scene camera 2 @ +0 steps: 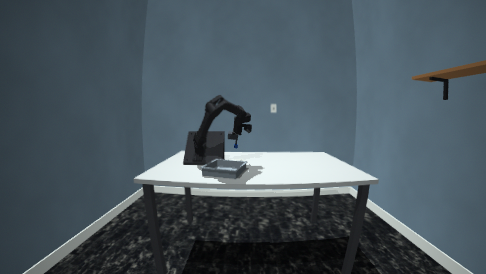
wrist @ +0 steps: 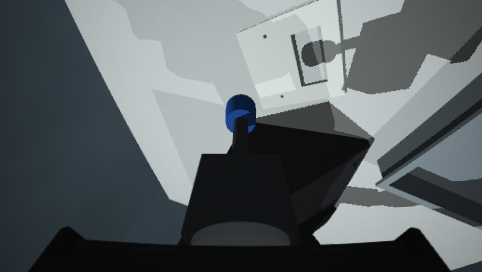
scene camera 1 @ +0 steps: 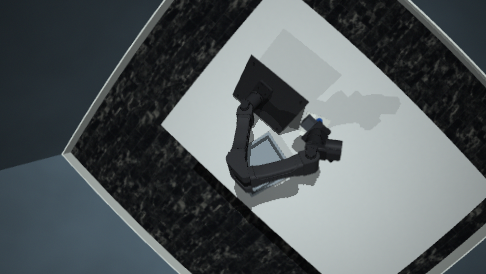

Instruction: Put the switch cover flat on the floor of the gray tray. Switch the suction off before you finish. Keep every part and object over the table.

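The white switch cover (wrist: 272,55) lies flat on the table in the upper part of the wrist view, with its rectangular opening and two small holes facing up. In scene camera 1 the arm's wrist mostly hides it. My blue suction cup (scene camera 1: 319,120) (scene camera 2: 235,146) (wrist: 241,114) is above the table and bears nothing. It is apart from the switch cover, and its round shadow falls on the cover's opening. The gray tray (scene camera 1: 277,144) (scene camera 2: 220,173) (wrist: 386,184) stands upright on the table, partly under the arm in scene camera 1. The part of its floor that shows bears no cover.
The black slanted base block (scene camera 1: 287,100) (scene camera 2: 214,145) (wrist: 310,150) of the arm stands close beside the switch cover and near the tray. The white table (scene camera 1: 380,185) (scene camera 2: 300,170) has its front edge near the tray. A wooden shelf (scene camera 2: 460,72) is on the right wall.
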